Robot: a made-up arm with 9 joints. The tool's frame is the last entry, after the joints.
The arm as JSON. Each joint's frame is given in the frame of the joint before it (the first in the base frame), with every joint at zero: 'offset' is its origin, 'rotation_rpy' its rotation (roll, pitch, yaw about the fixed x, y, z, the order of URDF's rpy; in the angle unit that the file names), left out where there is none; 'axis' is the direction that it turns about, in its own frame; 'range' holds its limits. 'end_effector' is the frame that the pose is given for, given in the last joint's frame.
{
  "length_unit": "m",
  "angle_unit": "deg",
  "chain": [
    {
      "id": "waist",
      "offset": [
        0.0,
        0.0,
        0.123
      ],
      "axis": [
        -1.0,
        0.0,
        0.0
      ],
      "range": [
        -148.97,
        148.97
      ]
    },
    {
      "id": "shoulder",
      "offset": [
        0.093,
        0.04,
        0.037
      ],
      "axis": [
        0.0,
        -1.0,
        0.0
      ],
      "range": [
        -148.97,
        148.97
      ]
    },
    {
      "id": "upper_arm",
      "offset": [
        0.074,
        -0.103,
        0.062
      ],
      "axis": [
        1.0,
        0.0,
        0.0
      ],
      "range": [
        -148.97,
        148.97
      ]
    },
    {
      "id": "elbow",
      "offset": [
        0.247,
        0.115,
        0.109
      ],
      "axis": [
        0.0,
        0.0,
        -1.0
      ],
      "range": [
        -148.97,
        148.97
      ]
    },
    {
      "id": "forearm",
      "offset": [
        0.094,
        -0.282,
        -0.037
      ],
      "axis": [
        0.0,
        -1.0,
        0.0
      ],
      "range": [
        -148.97,
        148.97
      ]
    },
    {
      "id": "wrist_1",
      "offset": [
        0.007,
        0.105,
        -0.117
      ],
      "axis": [
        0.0,
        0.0,
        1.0
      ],
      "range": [
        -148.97,
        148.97
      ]
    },
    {
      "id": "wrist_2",
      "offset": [
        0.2,
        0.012,
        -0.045
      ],
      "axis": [
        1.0,
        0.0,
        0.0
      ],
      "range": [
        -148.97,
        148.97
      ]
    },
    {
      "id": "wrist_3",
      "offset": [
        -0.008,
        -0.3,
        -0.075
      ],
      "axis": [
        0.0,
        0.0,
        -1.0
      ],
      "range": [
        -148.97,
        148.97
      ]
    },
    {
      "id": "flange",
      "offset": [
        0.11,
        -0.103,
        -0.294
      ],
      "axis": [
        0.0,
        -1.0,
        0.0
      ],
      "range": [
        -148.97,
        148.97
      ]
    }
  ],
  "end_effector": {
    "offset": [
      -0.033,
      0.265,
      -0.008
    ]
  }
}
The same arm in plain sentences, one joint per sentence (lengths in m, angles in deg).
The arm has nine revolute joints in a row. What follows holds with every joint at zero, and every direction is one of the base frame's.
The first joint sits 0.123 m along +z from the base frame's origin and turns about -x, from -148.97 to 148.97 deg.
The second joint sits 0.093 m along +x and 0.04 m along +y and 0.037 m along +z from the first joint and turns about -y, from -148.97 to 148.97 deg.
The third joint sits 0.074 m along +x and 0.103 m along -y and 0.062 m along +z from the second joint and turns about +x, from -148.97 to 148.97 deg.
The fourth joint sits 0.247 m along +x and 0.115 m along +y and 0.109 m along +z from the third joint and turns about -z, from -148.97 to 148.97 deg.
The fifth joint sits 0.094 m along +x and 0.282 m along -y and 0.037 m along -z from the fourth joint and turns about -y, from -148.97 to 148.97 deg.
The sixth joint sits 0.007 m along +x and 0.105 m along +y and 0.117 m along -z from the fifth joint and turns about +z, from -148.97 to 148.97 deg.
The seventh joint sits 0.2 m along +x and 0.012 m along +y and 0.045 m along -z from the sixth joint and turns about +x, from -148.97 to 148.97 deg.
The eighth joint sits 0.008 m along -x and 0.3 m along -y and 0.075 m along -z from the seventh joint and turns about -z, from -148.97 to 148.97 deg.
The ninth joint sits 0.11 m along +x and 0.103 m along -y and 0.294 m along -z from the eighth joint and turns about -y, from -148.97 to 148.97 deg.
The tool frame, which is the frame that the pose is given for, sits 0.033 m along -x and 0.265 m along +y and 0.008 m along -z from the ninth joint; its axes are parallel to the base frame's.

